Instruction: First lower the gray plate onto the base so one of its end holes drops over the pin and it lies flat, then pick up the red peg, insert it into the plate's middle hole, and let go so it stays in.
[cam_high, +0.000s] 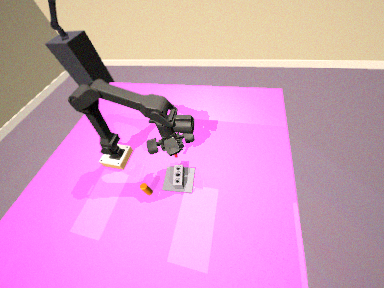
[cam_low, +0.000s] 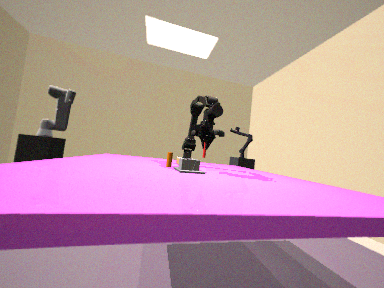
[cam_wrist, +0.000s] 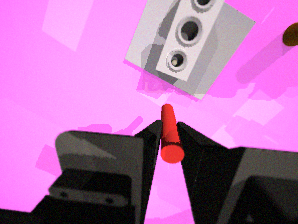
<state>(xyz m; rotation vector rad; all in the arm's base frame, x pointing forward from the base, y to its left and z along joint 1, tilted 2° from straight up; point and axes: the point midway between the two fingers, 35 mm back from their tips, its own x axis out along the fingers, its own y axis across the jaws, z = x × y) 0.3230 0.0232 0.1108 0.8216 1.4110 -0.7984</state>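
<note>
My gripper tip is 80 mm to the left of the gray plate, 70 mm above it and 30 mm short of it. Also, from my gripper tip: gray base (110 mm below, 70 mm to the right, 20 mm ahead); then red peg (right at my gripper tip); then orange cylinder (170 mm to the right, 100 mm behind, 70 mm below).
</note>
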